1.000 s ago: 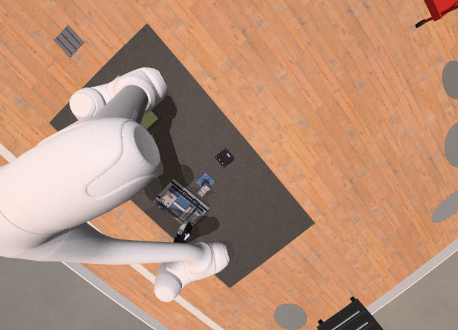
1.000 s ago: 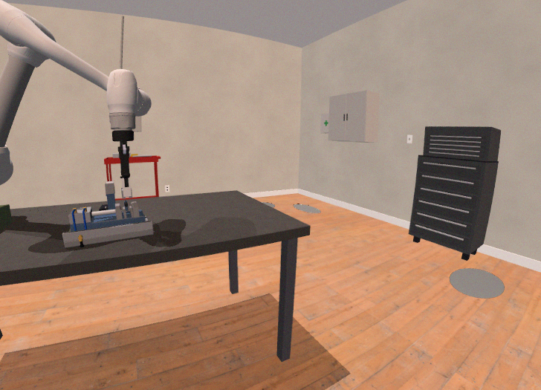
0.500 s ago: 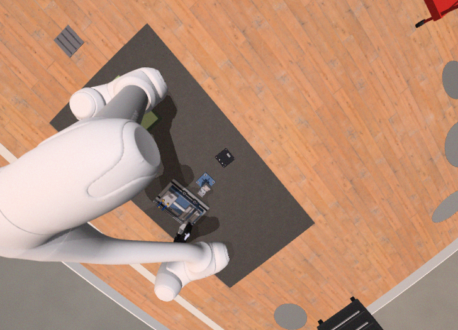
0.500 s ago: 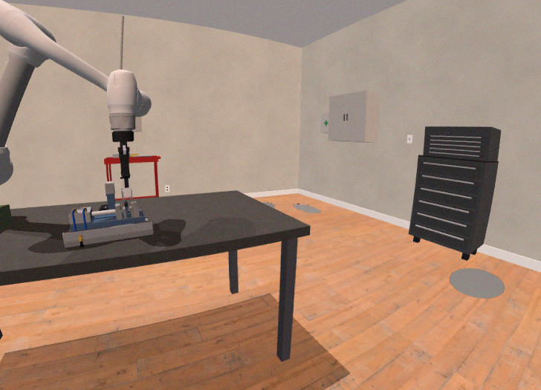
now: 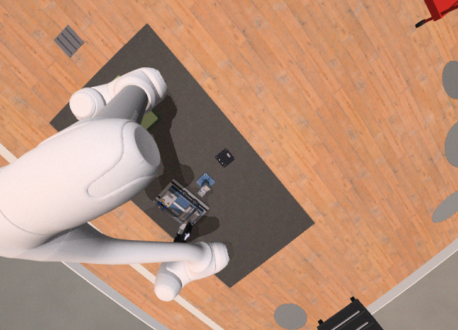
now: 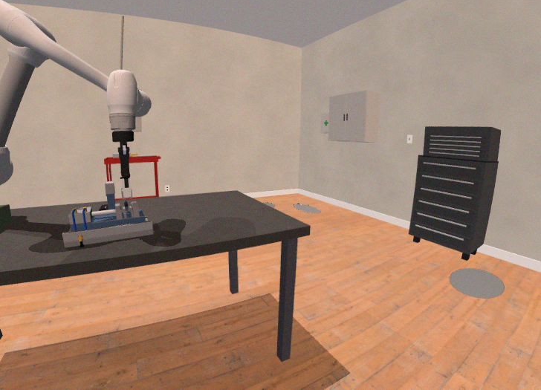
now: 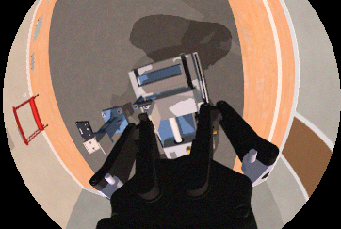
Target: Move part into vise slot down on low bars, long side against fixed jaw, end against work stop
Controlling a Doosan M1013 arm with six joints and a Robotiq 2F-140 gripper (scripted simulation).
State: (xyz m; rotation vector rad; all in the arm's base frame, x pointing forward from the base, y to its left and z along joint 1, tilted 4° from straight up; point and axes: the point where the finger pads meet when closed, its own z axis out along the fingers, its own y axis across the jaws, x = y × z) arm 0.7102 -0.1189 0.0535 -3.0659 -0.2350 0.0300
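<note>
Now: the part 30 mm below my hand. From my hand the other things lie so: black infeed plate 410 mm to the left, 170 mm below, 140 mm behind.
</note>
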